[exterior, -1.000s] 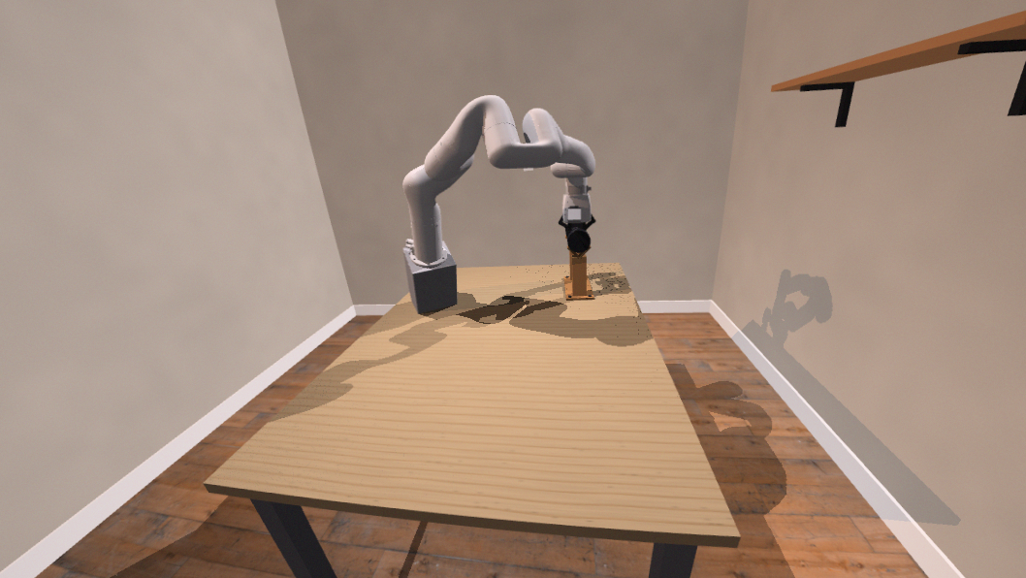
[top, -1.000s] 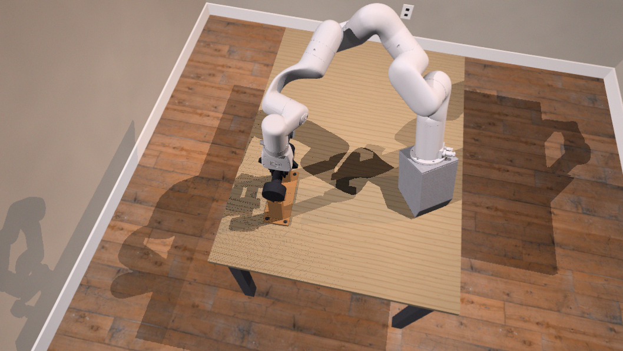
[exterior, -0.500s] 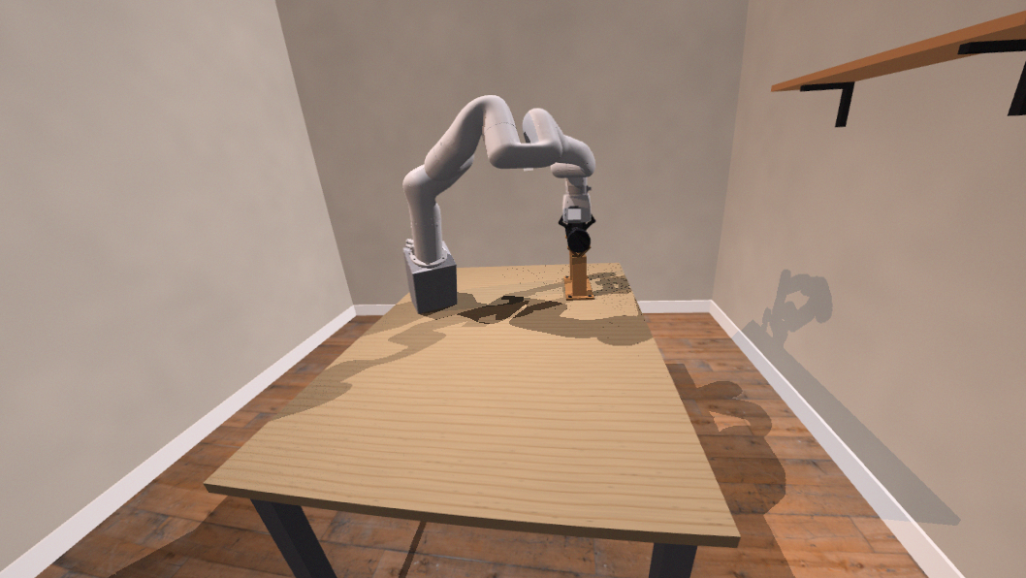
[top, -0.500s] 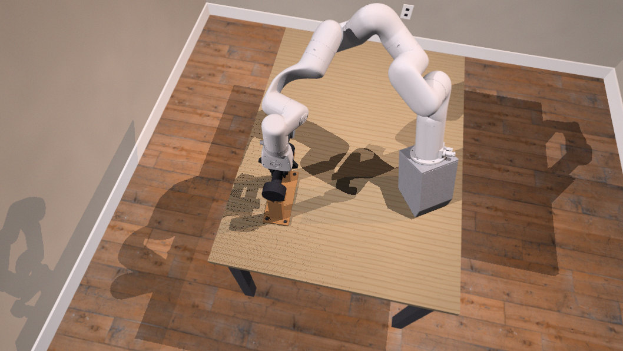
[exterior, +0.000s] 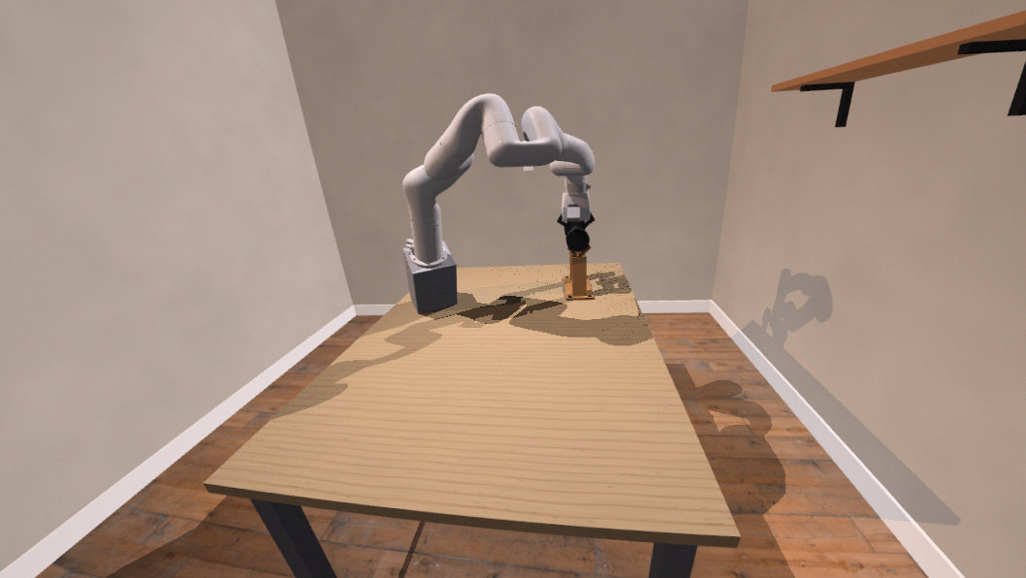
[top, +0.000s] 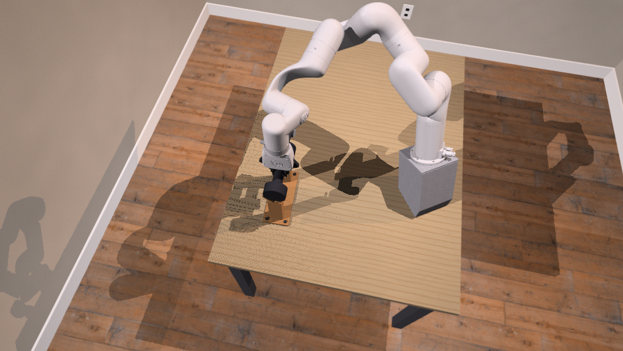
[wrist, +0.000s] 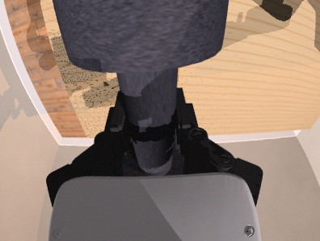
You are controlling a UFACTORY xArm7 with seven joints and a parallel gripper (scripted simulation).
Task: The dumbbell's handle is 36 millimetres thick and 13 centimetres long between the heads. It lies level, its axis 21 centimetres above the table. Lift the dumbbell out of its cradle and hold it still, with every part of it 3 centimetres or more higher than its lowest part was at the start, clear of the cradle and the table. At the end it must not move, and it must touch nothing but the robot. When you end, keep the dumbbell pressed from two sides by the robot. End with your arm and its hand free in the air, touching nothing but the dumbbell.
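Right now the orange cradle is 13 cm below my hand. The rest, counted from my hand: black dumbbell (right at my hand).
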